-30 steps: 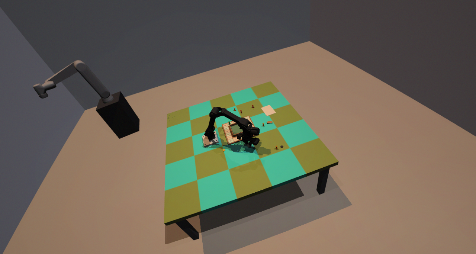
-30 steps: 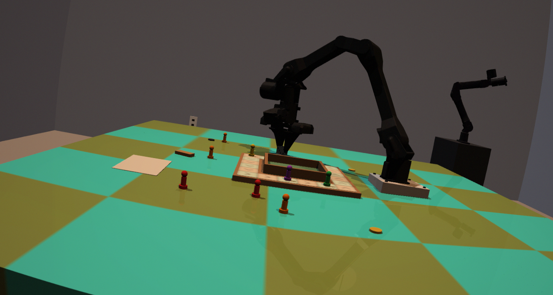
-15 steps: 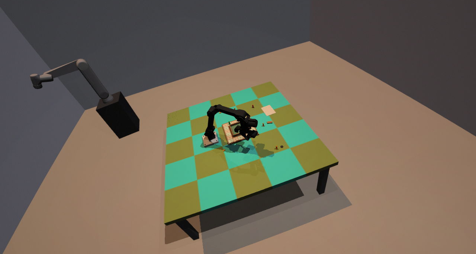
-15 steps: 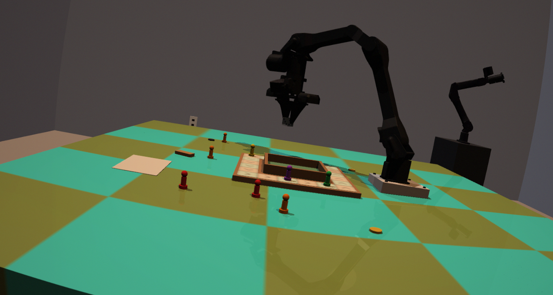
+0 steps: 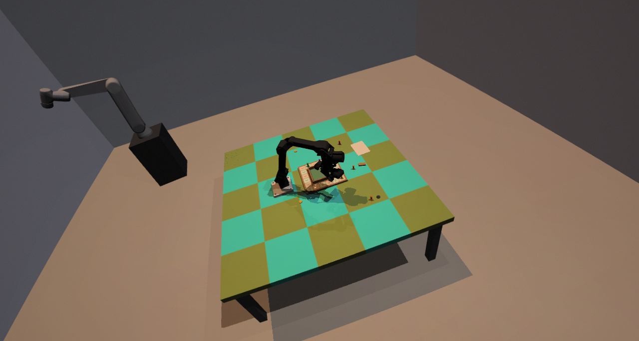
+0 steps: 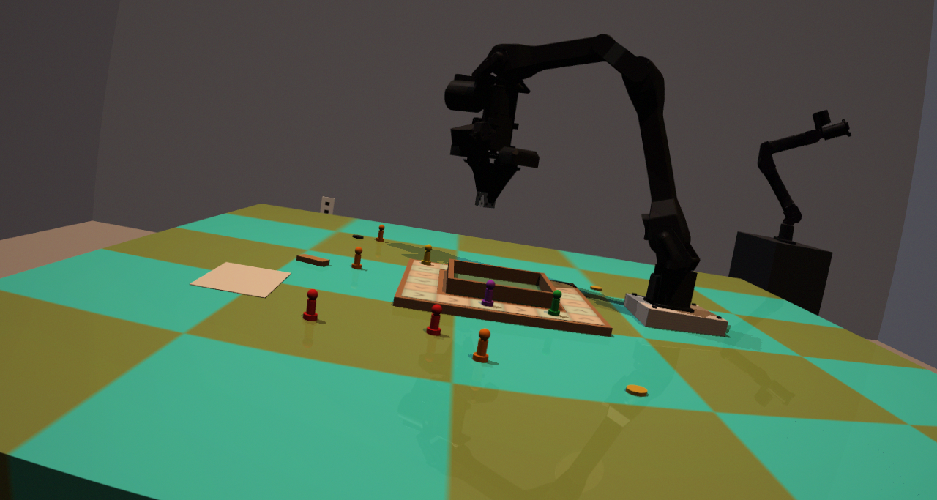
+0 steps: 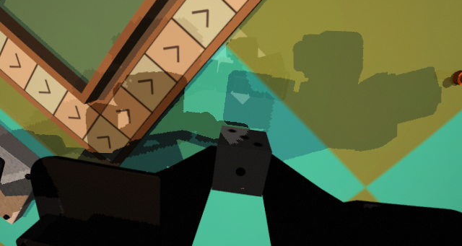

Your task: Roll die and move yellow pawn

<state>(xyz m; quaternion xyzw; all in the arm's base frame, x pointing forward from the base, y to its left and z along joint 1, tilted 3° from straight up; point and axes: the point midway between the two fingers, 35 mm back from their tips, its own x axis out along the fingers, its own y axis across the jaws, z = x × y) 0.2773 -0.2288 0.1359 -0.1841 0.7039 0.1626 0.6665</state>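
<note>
Right now my gripper tip is 100 mm short of the yellow pawn, 80 mm to the right of it and 100 mm above it. The rest, counted from my gripper tip: sunken tray (200 mm to the left, 120 mm below); then white die (right at my gripper tip); then purple pawn (30 mm ahead, 310 mm to the left, 100 mm below).
</note>
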